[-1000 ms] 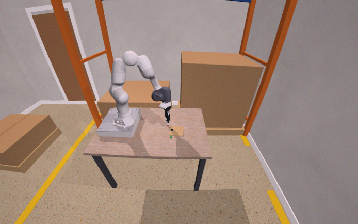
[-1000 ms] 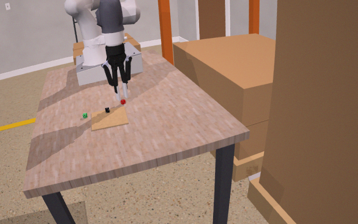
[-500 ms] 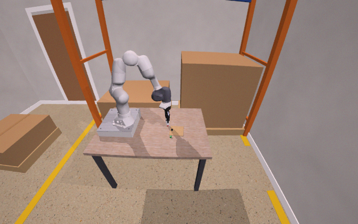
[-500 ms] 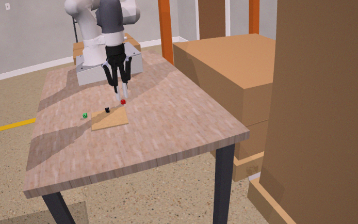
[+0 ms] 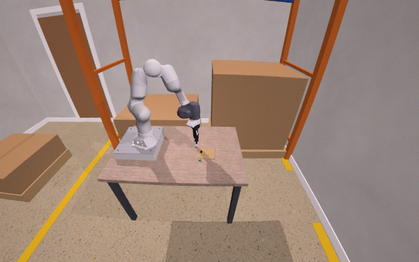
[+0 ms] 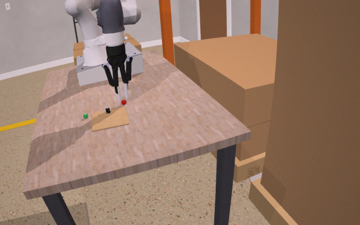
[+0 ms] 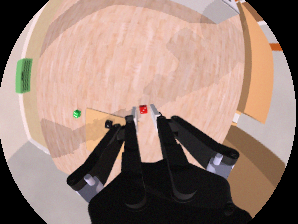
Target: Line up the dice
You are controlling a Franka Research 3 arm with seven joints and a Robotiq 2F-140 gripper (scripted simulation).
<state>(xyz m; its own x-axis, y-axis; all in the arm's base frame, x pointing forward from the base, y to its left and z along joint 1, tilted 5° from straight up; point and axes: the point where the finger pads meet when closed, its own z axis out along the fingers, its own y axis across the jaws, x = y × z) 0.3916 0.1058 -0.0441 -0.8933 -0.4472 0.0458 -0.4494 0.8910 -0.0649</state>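
Right now my hand is 5 cm above the red die. From my hand the other things lie so: green die 7 cm ahead, 16 cm to the right, 5 cm below; then tan mat 11 cm ahead, 6 cm to the right, 5 cm below; then black die 6 cm ahead, 7 cm to the right, 4 cm below.
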